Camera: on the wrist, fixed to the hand. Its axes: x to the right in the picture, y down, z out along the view.
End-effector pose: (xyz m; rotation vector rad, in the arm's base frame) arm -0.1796 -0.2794 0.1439 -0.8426 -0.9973 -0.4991
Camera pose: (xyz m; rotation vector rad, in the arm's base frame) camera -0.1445 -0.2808 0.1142 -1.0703 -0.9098 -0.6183
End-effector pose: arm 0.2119 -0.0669 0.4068 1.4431 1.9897 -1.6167
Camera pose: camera 0.2550 -0.0516 0.4012 1.3945 2.0882 -1.2877
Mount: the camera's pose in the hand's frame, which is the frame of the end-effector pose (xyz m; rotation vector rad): -0.0096 0.0354 -0.0278 -0.2514 0.0252 0.0278
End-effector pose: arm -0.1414 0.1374 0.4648 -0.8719 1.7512 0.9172
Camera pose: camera -0.1803 0.1312 0.4886 -1.0254 1.6961 1.1670
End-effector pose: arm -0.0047 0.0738 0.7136 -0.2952 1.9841 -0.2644
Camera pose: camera -0.0292 0.1118 0.7221 -0.4260 2.0464 0.0003
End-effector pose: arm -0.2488 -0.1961 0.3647 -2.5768 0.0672 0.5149
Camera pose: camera -0.2531 -0.2410 0.3738 -2.8314 0.0497 0.5307
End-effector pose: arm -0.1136 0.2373 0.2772 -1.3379 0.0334 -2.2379
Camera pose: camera -0.1180 0.2045 0.2453 -1.4268 0.3507 -2.2847
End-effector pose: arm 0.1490 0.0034 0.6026 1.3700 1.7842 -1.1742
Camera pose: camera 0.1872 0.0271 0.6127 1.2618 1.8529 -0.8865
